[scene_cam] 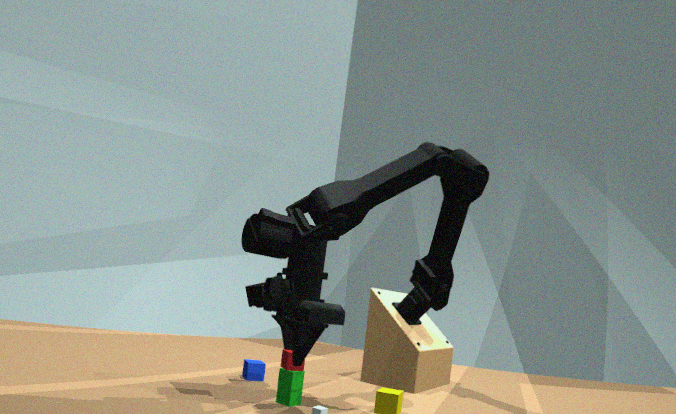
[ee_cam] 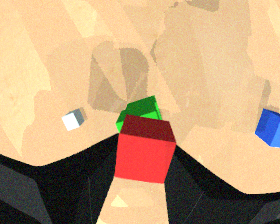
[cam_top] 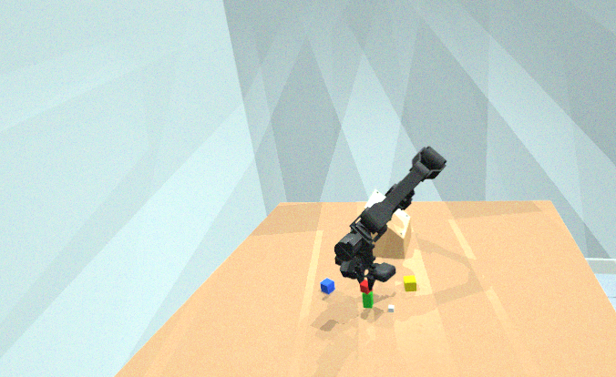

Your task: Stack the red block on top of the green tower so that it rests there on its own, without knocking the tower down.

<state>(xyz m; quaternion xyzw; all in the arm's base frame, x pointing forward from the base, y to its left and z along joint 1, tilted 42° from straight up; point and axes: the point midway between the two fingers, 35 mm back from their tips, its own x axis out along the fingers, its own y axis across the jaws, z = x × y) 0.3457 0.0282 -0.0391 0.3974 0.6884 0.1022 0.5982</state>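
Now: the red block 10 mm above my gripper tip. The rest, counted from my gripper tip: blue block: 60 mm behind, 150 mm to the right, 50 mm below.
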